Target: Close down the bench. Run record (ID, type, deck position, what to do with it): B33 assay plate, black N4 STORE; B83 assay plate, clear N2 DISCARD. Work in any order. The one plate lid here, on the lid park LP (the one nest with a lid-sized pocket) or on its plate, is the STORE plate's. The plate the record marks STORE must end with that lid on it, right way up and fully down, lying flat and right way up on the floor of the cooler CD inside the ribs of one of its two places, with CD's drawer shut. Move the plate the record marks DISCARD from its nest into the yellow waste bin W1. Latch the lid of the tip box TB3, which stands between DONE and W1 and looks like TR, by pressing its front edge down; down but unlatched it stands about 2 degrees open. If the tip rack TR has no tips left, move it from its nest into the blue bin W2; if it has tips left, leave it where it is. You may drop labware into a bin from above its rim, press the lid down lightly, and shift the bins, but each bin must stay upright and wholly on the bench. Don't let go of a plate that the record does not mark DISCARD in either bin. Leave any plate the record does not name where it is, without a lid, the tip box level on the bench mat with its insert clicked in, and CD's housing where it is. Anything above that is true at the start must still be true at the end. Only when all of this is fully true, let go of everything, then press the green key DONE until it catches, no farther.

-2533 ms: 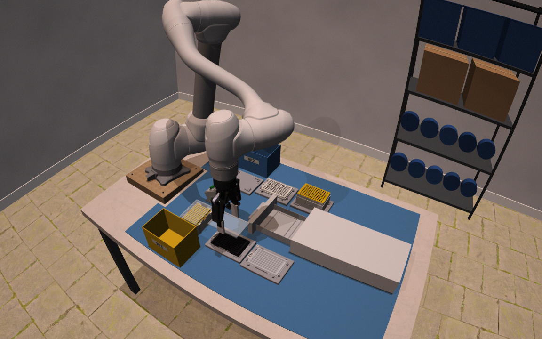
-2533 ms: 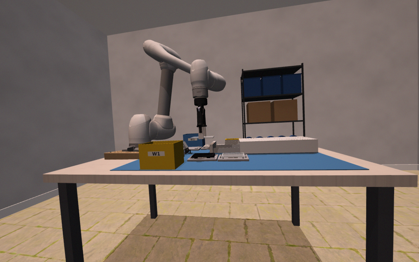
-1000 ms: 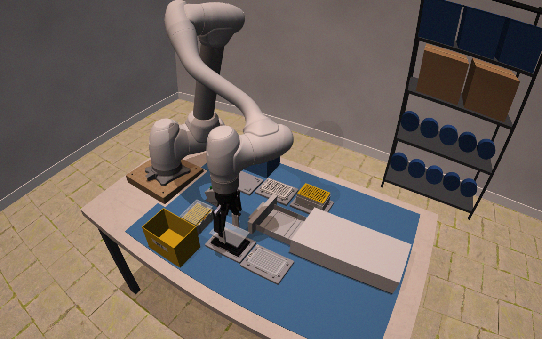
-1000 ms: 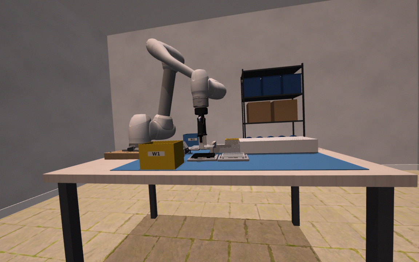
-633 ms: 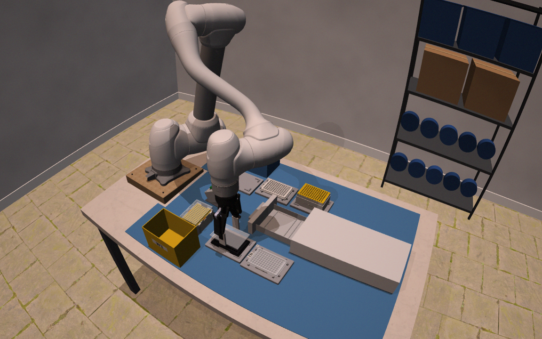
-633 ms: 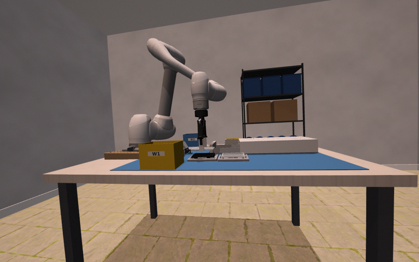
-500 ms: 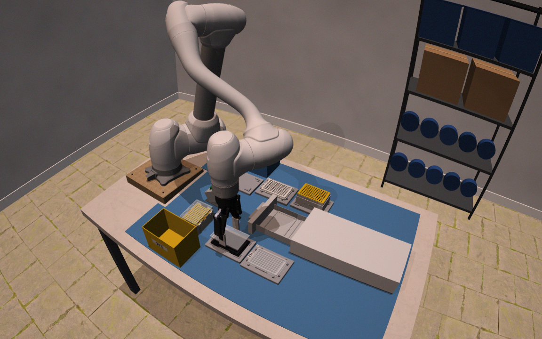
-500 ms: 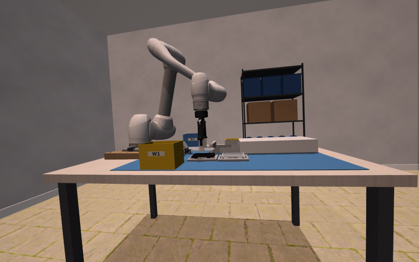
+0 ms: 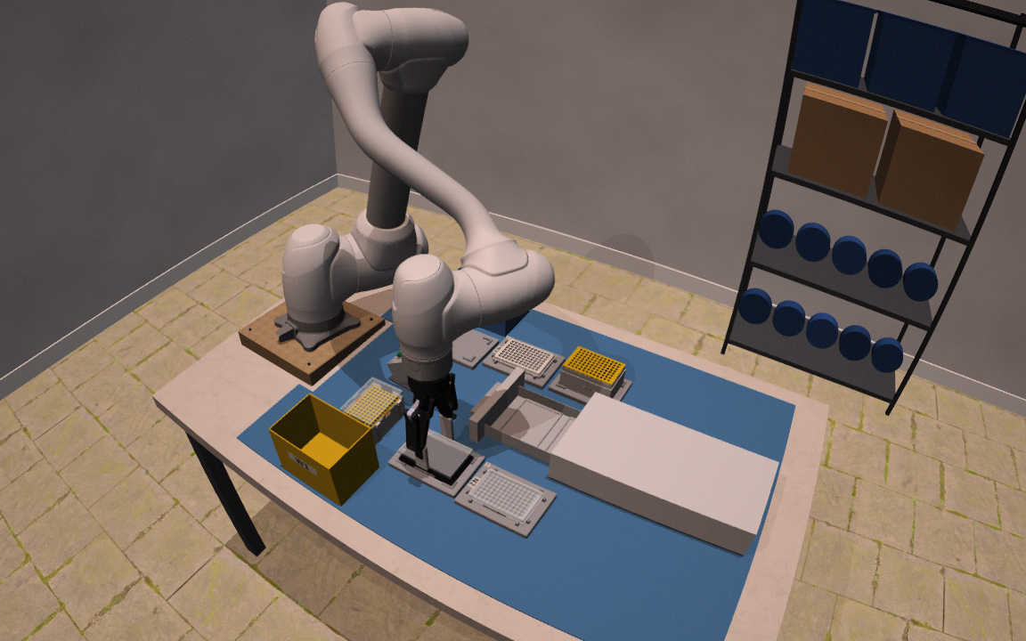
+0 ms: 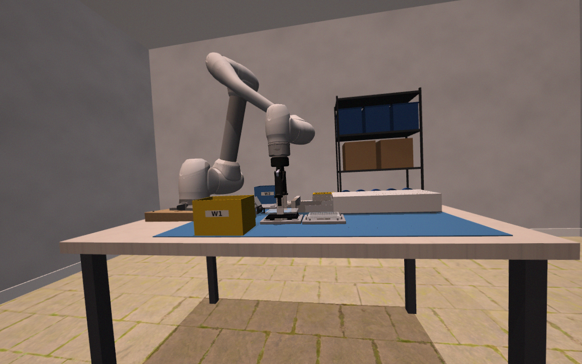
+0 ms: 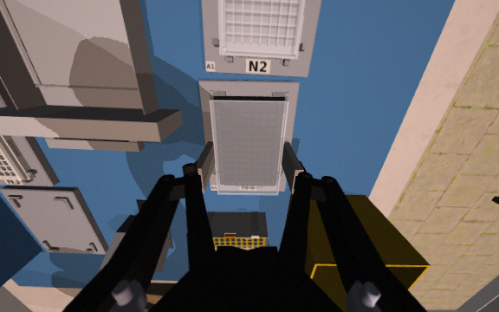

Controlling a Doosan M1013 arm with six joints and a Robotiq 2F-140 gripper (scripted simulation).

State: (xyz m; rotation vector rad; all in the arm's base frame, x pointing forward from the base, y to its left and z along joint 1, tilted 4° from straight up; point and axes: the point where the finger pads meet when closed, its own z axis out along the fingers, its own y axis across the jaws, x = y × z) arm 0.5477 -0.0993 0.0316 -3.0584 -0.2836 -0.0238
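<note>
Right now the clear plate lid is 20 mm below my hand. From my hand the other things lie so: nest N4: 60 mm below; then nest N2: 170 mm ahead, 20 mm to the left, 60 mm below; then black plate: 40 mm below.
</note>
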